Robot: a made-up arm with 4 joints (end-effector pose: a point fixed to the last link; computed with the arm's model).
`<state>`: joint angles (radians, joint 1 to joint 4).
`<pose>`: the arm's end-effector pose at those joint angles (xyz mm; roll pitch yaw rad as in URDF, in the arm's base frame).
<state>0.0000 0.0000 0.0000 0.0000</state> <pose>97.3 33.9 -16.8 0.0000 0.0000 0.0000</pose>
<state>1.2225 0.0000 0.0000 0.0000</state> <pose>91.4 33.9 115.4 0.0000 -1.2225 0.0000</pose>
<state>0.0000 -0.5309 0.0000 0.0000</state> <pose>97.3 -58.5 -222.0 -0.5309 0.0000 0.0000</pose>
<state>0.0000 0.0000 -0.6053 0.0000</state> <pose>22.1 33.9 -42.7 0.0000 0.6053 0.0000</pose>
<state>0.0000 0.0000 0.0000 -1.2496</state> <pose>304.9 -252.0 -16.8 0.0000 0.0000 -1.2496</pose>
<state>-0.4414 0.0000 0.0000 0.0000</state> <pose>61.5 33.9 -52.4 0.0000 0.4414 0.0000</pose>
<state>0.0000 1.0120 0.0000 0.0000</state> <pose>97.3 -108.1 374.0 1.0120 0.0000 0.0000</pose>
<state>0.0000 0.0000 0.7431 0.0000</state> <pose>149.2 33.9 65.1 0.0000 -0.7431 0.0000</pose>
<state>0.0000 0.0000 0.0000 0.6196</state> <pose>-86.8 35.4 -16.8 0.0000 0.0000 0.6196</pose>
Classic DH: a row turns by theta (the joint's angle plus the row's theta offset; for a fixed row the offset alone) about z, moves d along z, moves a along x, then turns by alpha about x. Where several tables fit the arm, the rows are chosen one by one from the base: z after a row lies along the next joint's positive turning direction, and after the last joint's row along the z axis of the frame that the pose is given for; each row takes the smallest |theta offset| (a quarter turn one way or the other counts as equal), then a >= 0, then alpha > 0; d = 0 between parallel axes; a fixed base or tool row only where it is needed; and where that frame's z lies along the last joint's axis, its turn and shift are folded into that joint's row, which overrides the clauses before.
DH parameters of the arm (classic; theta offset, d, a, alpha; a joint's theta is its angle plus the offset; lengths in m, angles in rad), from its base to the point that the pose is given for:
base (fixed): 0 0.0451 0 1.5708
joint 1: 1.5708 0.3897 0.0054 1.5708
joint 2: 0 0.0182 0.0402 -1.5708
joint 3: 1.5708 -0.1367 0.0153 1.5708
joint 4: 1.2529 0 -0.302 0
tool (fixed): 1.8887 -0.1075 0 0

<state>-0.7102 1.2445 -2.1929 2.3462</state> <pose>149.7 -706.4 69.4 -2.3856 -0.3954 -0.3425</pose>
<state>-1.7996 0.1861 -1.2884 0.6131</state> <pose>212.4 8.4 112.5 -3.1403 0.0711 2.3484</pose>
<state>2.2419 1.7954 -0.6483 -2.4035</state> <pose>58.2 -250.9 141.5 0.9480 -0.0080 -0.2896</pose>
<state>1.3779 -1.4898 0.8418 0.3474</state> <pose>443.4 -403.5 42.3 -2.6290 -0.5950 1.0702</pose>
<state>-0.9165 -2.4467 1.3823 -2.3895</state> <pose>83.0 -201.1 -73.7 -0.1867 -0.7897 0.0931</pose>
